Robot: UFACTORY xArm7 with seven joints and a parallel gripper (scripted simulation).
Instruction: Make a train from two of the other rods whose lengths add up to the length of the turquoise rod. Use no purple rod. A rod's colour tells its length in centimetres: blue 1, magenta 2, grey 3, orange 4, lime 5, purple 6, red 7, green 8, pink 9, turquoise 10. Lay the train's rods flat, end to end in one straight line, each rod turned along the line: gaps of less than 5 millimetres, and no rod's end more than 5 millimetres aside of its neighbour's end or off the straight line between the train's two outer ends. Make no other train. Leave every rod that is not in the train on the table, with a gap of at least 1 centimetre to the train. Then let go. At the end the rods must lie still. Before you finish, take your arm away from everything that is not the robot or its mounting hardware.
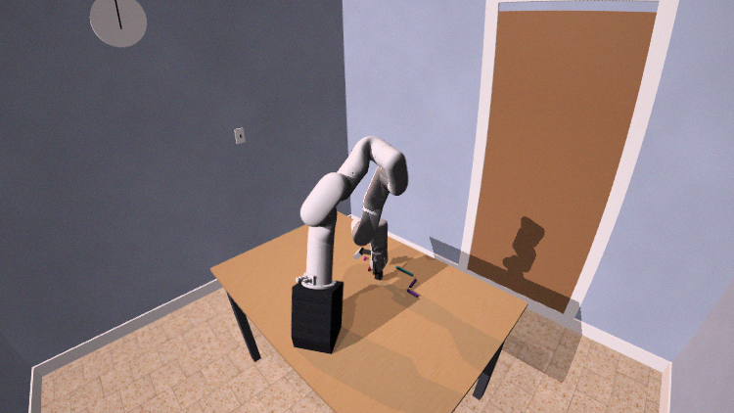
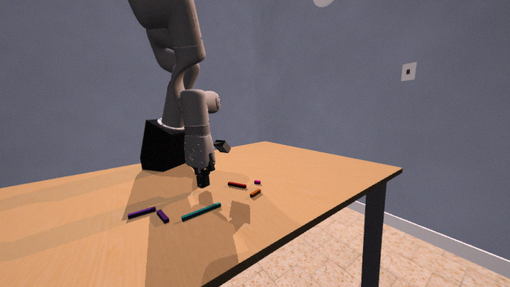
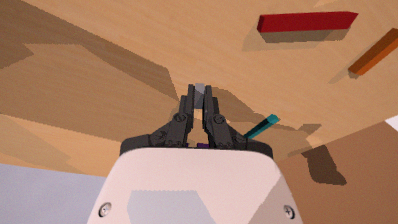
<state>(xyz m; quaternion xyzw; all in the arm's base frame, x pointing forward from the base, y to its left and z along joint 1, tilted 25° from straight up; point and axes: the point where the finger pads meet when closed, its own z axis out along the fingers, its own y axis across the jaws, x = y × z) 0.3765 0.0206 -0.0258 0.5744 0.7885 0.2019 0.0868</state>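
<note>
The grey rod is 20 mm below my hand. The rest, counted from my hand: orange rod 140 mm ahead, 110 mm to the left, 30 mm below; then turquoise rod 130 mm ahead, 50 mm to the right, 30 mm below; then red rod 100 mm to the left, 50 mm ahead, 30 mm below.
</note>
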